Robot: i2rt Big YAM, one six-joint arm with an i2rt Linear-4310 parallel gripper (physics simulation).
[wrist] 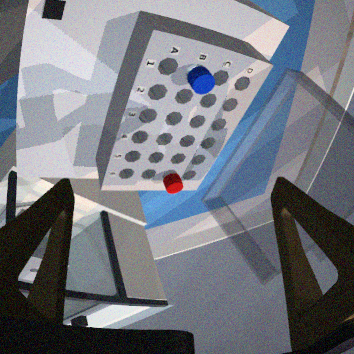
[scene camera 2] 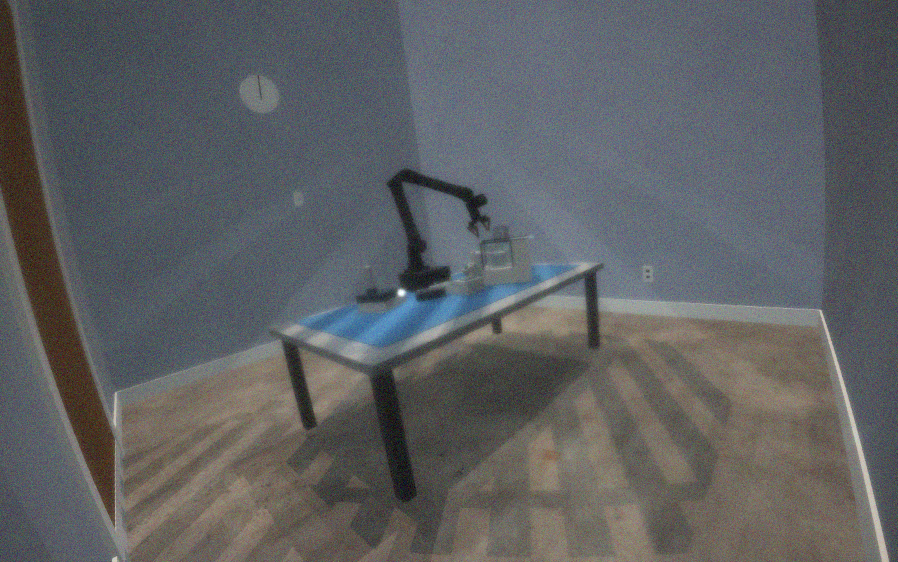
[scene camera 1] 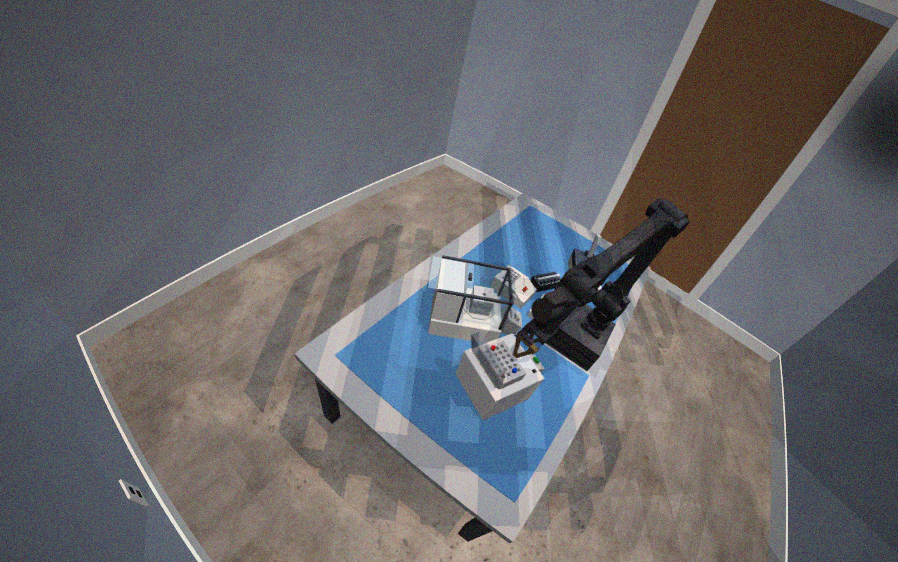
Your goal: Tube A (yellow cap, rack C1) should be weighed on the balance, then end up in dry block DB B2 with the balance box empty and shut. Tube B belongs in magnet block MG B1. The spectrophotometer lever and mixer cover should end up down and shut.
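My gripper [scene camera 1: 524,352] [scene camera 2: 481,231] [wrist: 173,187] is open and empty, above a grey block [scene camera 1: 498,363] [wrist: 165,107] with holes marked A to D and 1 to 6. The block sits on a white machine [scene camera 1: 486,396] [wrist: 55,120]. A blue cap [scene camera 1: 515,370] [wrist: 201,80] stands at B1, a red cap [scene camera 1: 493,347] [wrist: 173,183] at C6; C1 looks empty. A clear cover [wrist: 245,145] stands raised beside the block. The balance box [scene camera 1: 447,308] [scene camera 2: 521,255] has glass panes; its door state is unclear. No yellow cap shows. An upright lever [scene camera 1: 594,245] [scene camera 2: 368,275] stands on a low device [scene camera 2: 378,303].
A white device [scene camera 1: 519,296] [scene camera 2: 466,286] stands near the balance, with a black block [scene camera 1: 546,281] [scene camera 2: 430,294] beside it. The arm's base [scene camera 1: 576,344] [scene camera 2: 423,275] stands at the edge of the blue mat [scene camera 1: 397,371]. The balance's black frame [wrist: 112,255] shows in the wrist view.
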